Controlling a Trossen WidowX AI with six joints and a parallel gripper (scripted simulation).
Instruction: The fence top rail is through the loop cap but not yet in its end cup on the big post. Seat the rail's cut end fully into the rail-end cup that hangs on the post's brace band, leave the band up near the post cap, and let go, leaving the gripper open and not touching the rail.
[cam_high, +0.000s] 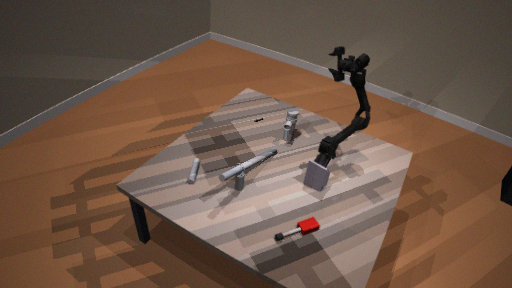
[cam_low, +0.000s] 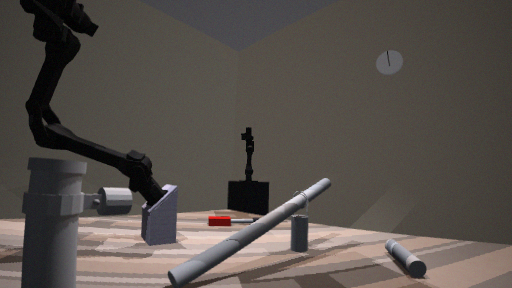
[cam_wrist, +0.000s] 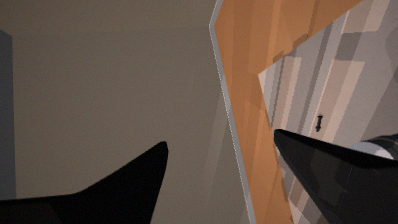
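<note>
Right now the rail-end cup is 380 mm below my gripper tip, 180 mm to the left of it and 90 mm ahead of it. The rest, counted from my gripper tip: small black part (530 mm below, 360 mm ahead, 80 mm to the left); red-handled tool (730 mm to the left, 520 mm below, 300 mm behind); short line post (650 mm to the left, 430 mm below, 90 mm ahead).
</note>
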